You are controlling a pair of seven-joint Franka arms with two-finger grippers.
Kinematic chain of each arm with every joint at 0, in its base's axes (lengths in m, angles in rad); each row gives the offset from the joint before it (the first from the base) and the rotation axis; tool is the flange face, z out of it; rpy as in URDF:
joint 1: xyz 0 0 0.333 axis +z
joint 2: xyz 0 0 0 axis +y
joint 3: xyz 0 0 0.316 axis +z
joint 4: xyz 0.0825 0 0 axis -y
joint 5: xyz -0.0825 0 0.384 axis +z
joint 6: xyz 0 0 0 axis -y
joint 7: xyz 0.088 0 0 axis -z
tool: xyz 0 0 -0.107 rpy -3.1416 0 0
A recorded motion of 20 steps. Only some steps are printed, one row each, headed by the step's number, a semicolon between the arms.
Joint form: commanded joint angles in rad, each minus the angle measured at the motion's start. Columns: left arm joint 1, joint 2, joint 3, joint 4, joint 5, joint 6, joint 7; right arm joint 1, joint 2, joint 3, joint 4, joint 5, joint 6, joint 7.
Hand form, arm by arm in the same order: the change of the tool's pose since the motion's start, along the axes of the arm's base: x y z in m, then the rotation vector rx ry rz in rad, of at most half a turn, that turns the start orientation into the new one. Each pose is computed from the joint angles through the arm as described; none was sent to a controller.
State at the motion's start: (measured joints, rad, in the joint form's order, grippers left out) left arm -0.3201 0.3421 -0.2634 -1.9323 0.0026 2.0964 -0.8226; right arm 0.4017 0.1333 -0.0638 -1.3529 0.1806 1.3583 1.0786
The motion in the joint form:
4: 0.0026 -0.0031 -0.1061 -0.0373 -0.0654 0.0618 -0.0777; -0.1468 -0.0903 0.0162 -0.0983 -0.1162 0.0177 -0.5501
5: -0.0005 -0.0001 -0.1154 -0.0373 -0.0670 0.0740 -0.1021; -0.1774 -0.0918 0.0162 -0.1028 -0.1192 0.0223 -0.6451
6: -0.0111 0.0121 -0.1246 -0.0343 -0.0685 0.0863 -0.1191; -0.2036 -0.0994 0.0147 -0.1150 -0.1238 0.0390 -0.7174
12: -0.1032 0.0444 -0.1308 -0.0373 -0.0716 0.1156 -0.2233; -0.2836 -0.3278 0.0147 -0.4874 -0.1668 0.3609 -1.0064
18: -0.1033 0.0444 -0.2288 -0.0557 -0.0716 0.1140 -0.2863; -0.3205 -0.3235 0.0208 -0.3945 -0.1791 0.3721 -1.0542
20: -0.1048 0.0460 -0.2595 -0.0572 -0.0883 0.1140 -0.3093; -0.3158 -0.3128 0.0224 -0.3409 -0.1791 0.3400 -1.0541
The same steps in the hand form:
4: -0.0397 -0.0489 -0.0026 -0.0705 0.0216 0.0249; 0.0017 -0.0925 0.0060 -0.0178 -0.0795 0.3997
5: -0.0431 -0.0552 -0.0027 -0.0757 0.0175 0.0398; 0.0053 -0.1093 0.0051 -0.0071 -0.0876 0.4623
6: -0.0489 -0.0652 -0.0067 -0.0812 0.0201 0.0408; 0.0076 -0.1250 0.0049 -0.0025 -0.1044 0.5047
12: -0.0885 -0.1087 -0.0232 -0.0669 0.0387 0.0525; -0.0286 -0.1796 -0.0224 -0.0462 -0.2901 0.7027
18: -0.1352 -0.1423 -0.0215 -0.0694 0.0718 0.0204; -0.0231 -0.1961 0.0218 -0.0932 -0.3832 0.7194
20: -0.1505 -0.1536 -0.0196 -0.0779 0.0911 0.0241; -0.0229 -0.1928 0.0390 -0.0962 -0.3939 0.7252

